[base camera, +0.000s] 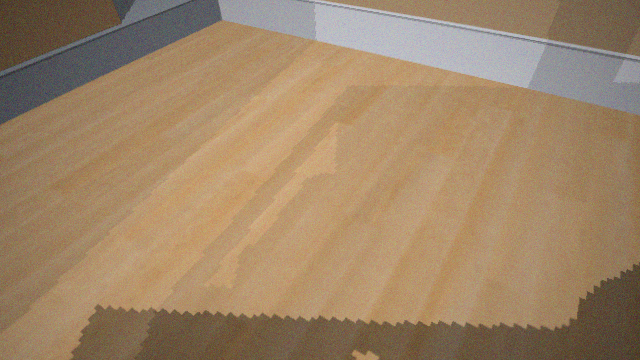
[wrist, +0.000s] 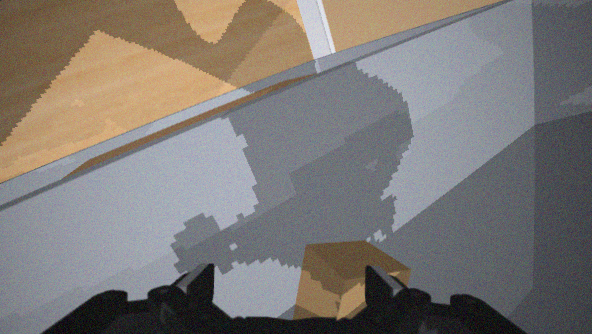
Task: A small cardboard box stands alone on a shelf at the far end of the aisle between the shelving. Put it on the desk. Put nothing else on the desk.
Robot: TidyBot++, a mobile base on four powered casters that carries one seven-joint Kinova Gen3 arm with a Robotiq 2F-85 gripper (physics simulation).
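Places are measured from the arm's base along level axes (x ahead, y left, z up), in millimetres.
Pixels of known places: gripper, fingertip midpoint: (wrist: 290,282).
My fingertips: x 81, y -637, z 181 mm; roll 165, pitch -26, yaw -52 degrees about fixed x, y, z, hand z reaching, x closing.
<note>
Behind a point stands the place of what it marks.
The small cardboard box (wrist: 345,260) @[x 107, y -681, z 165 mm] is at the bottom of the wrist view, right of centre, on the grey shelf (wrist: 125,215) @[x 60, y -551, z 137 mm]. My gripper (wrist: 290,282) @[x 81, y -637, z 181 mm] is open, with nothing held between its fingers. The right finger covers part of the box's right side, and the box's left part shows in the gap between the fingertips. The box's lower part is cut off by the gripper body. I cannot tell how far the fingertips are from the box. The box and gripper do not show in the base camera view. The desk does not show in either view.
The shelf's long edge (wrist: 165,125) @[x 98, y -557, z -321 mm] runs diagonally across the wrist view, with wooden floor (wrist: 125,90) @[x 109, y -453, z -397 mm] beyond it. Dark grey panels (wrist: 560,200) @[x 326, y -967, z 166 mm] stand at the right. In the base camera view, wooden floor (base camera: 300,210) @[x 407, y 65, z -397 mm] meets a grey board (base camera: 100,60) @[x 792, y 530, z -366 mm] at left and a pale board (base camera: 425,45) @[x 825, y -150, z -356 mm] behind.
</note>
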